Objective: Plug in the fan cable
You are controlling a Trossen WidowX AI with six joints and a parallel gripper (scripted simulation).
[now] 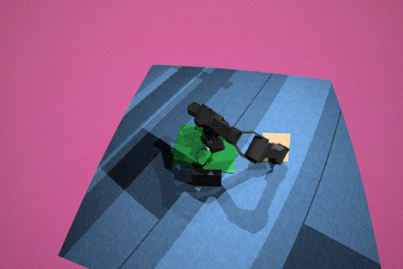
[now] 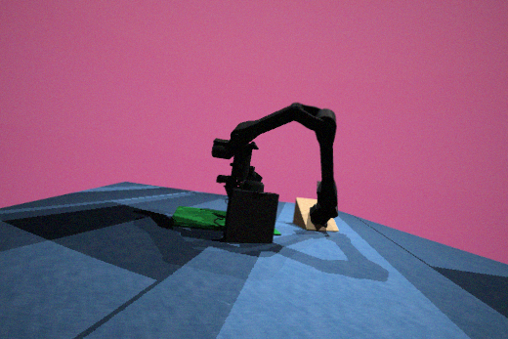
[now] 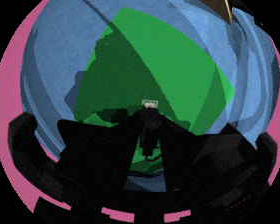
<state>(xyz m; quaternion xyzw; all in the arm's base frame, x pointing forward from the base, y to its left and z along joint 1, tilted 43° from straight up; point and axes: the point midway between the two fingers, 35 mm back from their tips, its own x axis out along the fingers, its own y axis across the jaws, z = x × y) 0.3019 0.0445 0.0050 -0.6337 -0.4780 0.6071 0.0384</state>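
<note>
The white four-pin header is 10 mm ahead of my gripper tip and 40 mm below it. Also, from my gripper tip: dark fan: 30 mm behind, 180 mm to the left, 20 mm above; then green board: 30 mm ahead, 50 mm below; then dark plug: 10 mm ahead, 10 mm above.
</note>
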